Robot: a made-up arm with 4 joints.
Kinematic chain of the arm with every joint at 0, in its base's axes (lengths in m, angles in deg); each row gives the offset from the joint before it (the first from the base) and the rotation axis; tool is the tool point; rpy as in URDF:
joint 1: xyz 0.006 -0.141 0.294 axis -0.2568 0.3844 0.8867
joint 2: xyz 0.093 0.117 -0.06 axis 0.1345 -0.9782 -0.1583
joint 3: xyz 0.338 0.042 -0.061 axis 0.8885 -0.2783 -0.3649
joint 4: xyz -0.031 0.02 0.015 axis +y
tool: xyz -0.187 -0.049 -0.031 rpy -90 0 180
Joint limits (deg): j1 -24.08..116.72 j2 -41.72..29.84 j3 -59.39..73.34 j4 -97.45..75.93
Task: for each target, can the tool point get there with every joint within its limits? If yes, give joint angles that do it. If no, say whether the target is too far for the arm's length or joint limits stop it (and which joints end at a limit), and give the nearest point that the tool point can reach.
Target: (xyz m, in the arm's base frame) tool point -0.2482 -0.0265 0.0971
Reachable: yes | joints 102.43 21.58 55.57 10.20
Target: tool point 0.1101 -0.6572 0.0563
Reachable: no: joint limits stop it (at a limit: joint 1, joint 2) | nearest point -0.1481 -0.3586 -0.0196 | short by 0.402 m
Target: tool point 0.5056 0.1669 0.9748
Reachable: no: too far | nearest point 0.3209 -0.0270 0.5407 | short by 0.510 m
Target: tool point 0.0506 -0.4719 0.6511
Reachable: no: joint limits stop it (at a limit: joint 1, joint 2, joint 4) | nearest point 0.2132 -0.1687 0.4646 | short by 0.391 m
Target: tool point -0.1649 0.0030 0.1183
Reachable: yes | joints 93.57 20.51 40.83 22.13
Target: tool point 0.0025 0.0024 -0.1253
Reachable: yes | joints 69.02 -7.41 -18.22 -66.79
